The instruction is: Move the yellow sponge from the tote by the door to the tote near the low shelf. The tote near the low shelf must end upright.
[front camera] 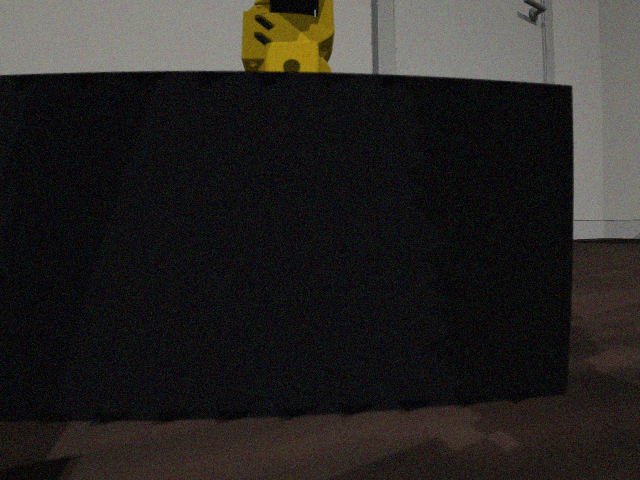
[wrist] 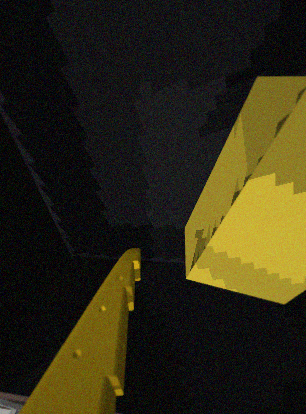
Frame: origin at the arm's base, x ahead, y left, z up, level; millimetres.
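Seen in the pictures: hand, tool point: [wrist: 140, 260].
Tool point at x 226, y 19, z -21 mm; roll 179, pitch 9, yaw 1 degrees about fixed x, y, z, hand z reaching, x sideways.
Offsets run from my tool point to a thing's top centre. "spot": to the spot under its first point. Level surfaces: height alone.
The black tote by the door {dy +16, dx +53, dz +31 mm} [front camera: 320, 242] [wrist: 220, 350] fills most of the front camera view and stands upright. In the wrist view, its dark inside surrounds the yellow sponge {dy +3, dx +64, dz -21 mm} [wrist: 250, 230], a block at the right that is cut off by the picture's edge. My gripper [wrist: 134, 265] is fully open: one notched jaw shows, left of and below the sponge, with a gap between them. In the front camera view, yellow parts of my arm show above the tote's rim and the jaw tips are hidden behind its wall. The tote near the low shelf does not show.
A pale door [front camera: 465, 41] with a metal handle {spot: dy -879, dx +957, dz +876 mm} [front camera: 535, 9] is behind the tote, beside a pale wall [front camera: 129, 36]. Brown wooden floor {dz -69 mm} [front camera: 310, 444] runs in front of the tote and along its right side.
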